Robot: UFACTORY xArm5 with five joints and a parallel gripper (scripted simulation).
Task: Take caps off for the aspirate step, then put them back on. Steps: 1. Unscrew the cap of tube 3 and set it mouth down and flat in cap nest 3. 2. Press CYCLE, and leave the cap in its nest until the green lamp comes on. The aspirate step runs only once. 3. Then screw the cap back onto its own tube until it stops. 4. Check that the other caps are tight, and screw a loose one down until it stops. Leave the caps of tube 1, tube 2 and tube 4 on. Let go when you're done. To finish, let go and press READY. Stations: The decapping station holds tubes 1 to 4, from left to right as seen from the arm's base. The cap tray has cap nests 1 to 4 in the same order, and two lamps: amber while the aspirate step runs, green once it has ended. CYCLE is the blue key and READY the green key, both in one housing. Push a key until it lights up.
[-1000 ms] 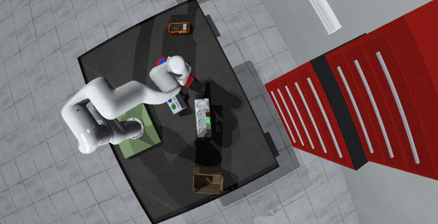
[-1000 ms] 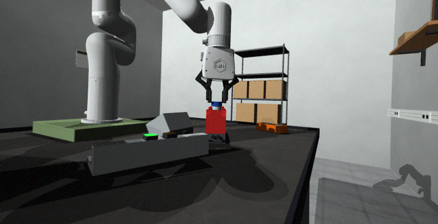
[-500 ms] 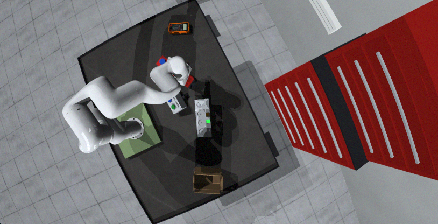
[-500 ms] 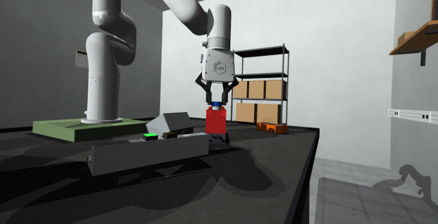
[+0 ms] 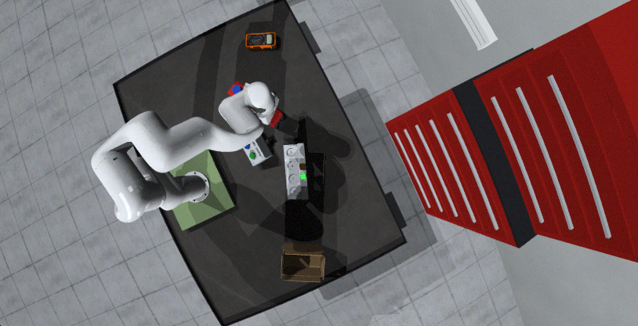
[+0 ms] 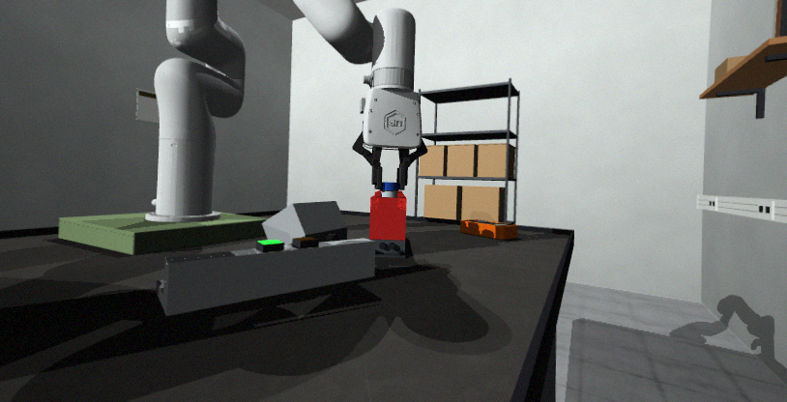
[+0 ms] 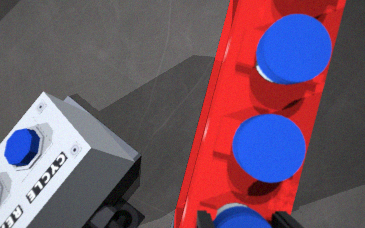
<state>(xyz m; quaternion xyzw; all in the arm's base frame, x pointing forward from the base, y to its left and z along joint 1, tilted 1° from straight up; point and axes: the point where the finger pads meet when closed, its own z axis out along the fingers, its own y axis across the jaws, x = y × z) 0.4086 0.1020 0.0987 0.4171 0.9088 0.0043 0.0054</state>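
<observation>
My hand is 13 cm past the green ready key, 11 cm to the left of it and 6 cm above it. Round my hand: key housing 12 cm behind, 8 cm to the right, 8 cm below; then blue cycle key 14 cm behind, 6 cm to the right, 6 cm below; then orange multimeter 11 cm ahead, 32 cm to the left, 11 cm below.
</observation>
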